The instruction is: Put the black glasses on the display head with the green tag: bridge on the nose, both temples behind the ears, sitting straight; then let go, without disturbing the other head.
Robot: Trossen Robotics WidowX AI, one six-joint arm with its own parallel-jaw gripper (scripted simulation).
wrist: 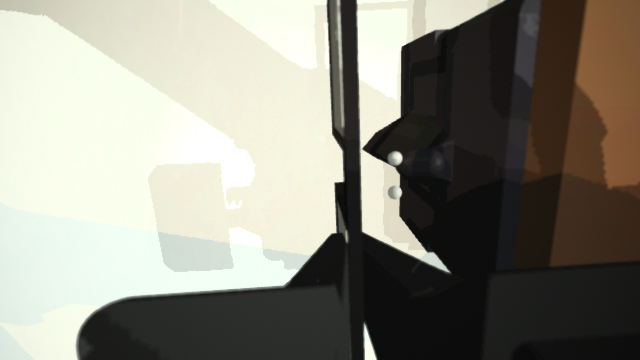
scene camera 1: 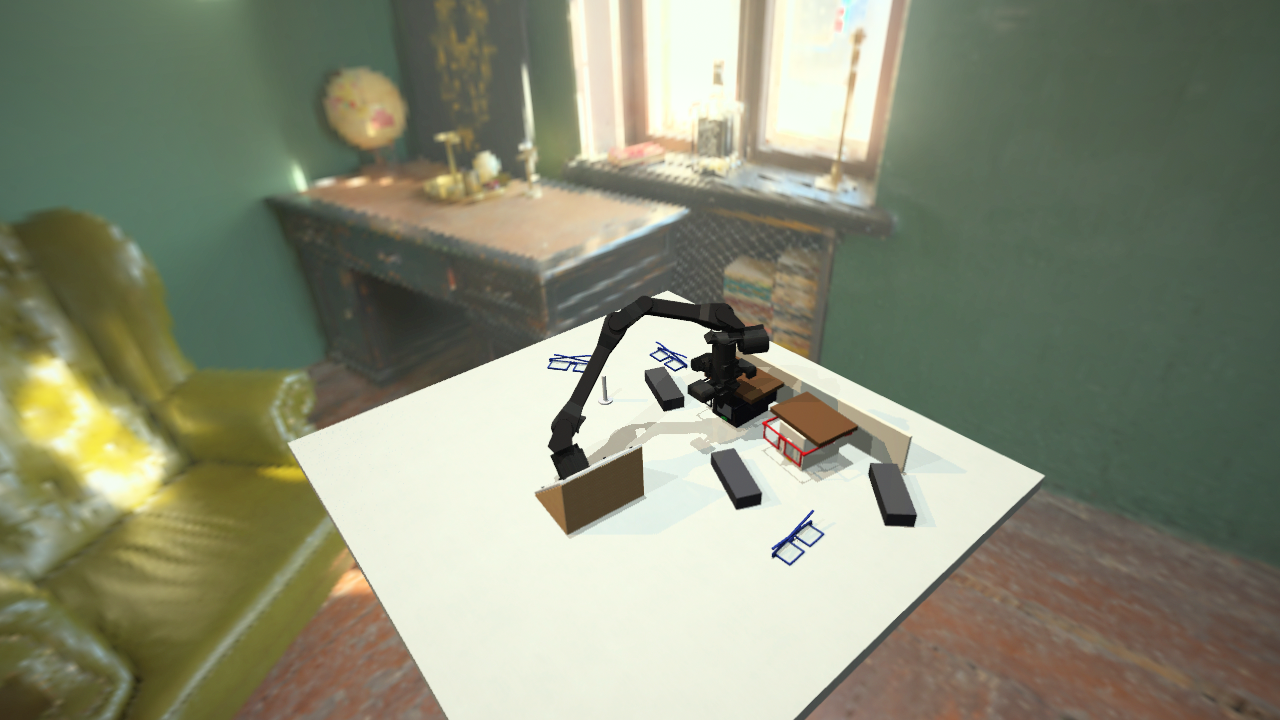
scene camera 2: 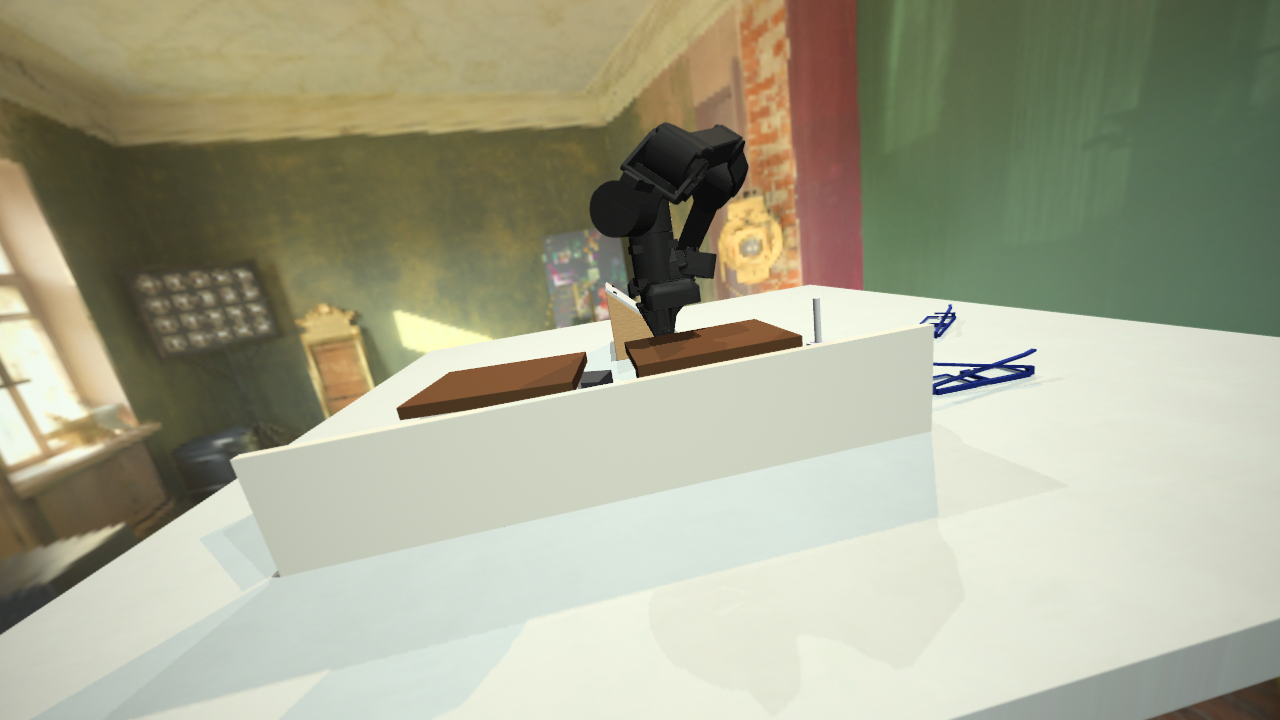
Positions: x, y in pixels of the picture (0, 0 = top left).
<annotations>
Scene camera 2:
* my gripper: 667, 352
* cream wall: 319, 503
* dark display head: 650, 356
</annotations>
